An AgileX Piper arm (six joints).
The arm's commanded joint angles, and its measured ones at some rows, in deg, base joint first. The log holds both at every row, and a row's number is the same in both.
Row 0, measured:
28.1, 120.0, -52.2, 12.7, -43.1, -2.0
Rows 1 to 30, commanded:
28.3, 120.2, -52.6, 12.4, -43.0, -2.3
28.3, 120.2, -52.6, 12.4, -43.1, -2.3
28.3, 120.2, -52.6, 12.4, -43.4, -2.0
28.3, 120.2, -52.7, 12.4, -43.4, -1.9
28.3, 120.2, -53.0, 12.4, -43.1, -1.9
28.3, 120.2, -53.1, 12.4, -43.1, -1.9
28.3, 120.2, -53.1, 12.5, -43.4, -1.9
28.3, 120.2, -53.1, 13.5, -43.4, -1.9
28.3, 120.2, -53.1, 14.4, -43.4, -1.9
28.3, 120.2, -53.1, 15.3, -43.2, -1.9
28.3, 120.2, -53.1, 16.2, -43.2, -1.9
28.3, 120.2, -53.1, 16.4, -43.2, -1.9
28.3, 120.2, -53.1, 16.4, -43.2, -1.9
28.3, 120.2, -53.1, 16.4, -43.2, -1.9
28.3, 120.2, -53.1, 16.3, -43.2, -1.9
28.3, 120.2, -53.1, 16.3, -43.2, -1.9
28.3, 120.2, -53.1, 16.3, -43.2, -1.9
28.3, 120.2, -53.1, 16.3, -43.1, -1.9
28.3, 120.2, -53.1, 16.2, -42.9, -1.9
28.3, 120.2, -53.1, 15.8, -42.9, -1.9
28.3, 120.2, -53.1, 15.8, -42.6, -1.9
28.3, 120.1, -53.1, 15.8, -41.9, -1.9
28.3, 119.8, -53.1, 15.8, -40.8, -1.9
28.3, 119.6, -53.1, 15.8, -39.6, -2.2
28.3, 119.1, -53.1, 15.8, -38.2, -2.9
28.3, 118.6, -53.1, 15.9, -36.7, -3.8
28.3, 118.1, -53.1, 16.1, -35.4, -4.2
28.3, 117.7, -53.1, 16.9, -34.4, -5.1
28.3, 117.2, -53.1, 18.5, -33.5, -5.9
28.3, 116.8, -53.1, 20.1, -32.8, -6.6
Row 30, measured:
28.2, 118.7, -53.1, 15.9, -38.0, -4.0
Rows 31 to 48, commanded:
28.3, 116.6, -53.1, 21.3, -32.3, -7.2
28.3, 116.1, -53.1, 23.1, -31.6, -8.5
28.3, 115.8, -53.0, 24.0, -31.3, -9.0
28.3, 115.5, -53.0, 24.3, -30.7, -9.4
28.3, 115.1, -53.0, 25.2, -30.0, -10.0
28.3, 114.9, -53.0, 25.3, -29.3, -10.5
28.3, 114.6, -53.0, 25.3, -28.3, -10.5
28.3, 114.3, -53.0, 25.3, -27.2, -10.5
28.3, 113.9, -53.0, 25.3, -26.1, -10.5
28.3, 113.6, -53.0, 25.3, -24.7, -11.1
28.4, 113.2, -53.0, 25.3, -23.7, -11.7
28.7, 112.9, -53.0, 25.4, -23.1, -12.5
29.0, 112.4, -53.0, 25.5, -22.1, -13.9
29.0, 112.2, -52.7, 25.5, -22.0, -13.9
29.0, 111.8, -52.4, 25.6, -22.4, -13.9
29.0, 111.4, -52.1, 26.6, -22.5, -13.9
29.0, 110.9, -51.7, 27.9, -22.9, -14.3
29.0, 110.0, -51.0, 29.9, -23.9, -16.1
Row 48, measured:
28.7, 112.4, -52.8, 26.1, -24.0, -13.2
